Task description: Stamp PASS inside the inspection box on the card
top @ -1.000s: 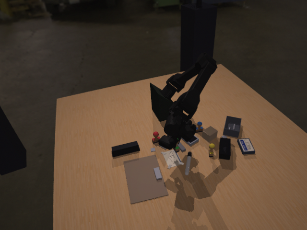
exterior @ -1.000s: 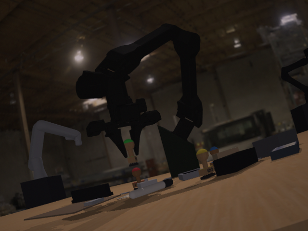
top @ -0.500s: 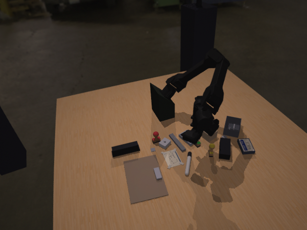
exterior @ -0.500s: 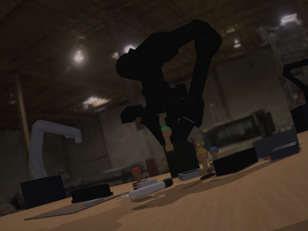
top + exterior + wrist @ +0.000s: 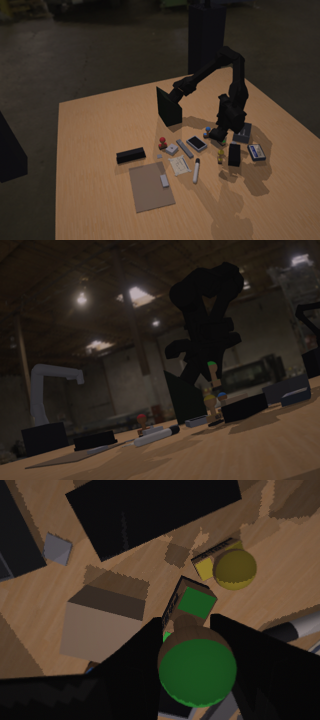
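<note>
The yellow-knobbed stamp lies 80 mm below my gripper tip, 30 mm ahead of it and 20 mm to the right of it. Round my gripper tip: green-knobbed PASS stamp: right at my gripper tip; then tan cube: 70 mm below, 60 mm behind, 40 mm to the left; then blue-knobbed stamp: 130 mm behind, 80 mm below, 10 mm to the left.
</note>
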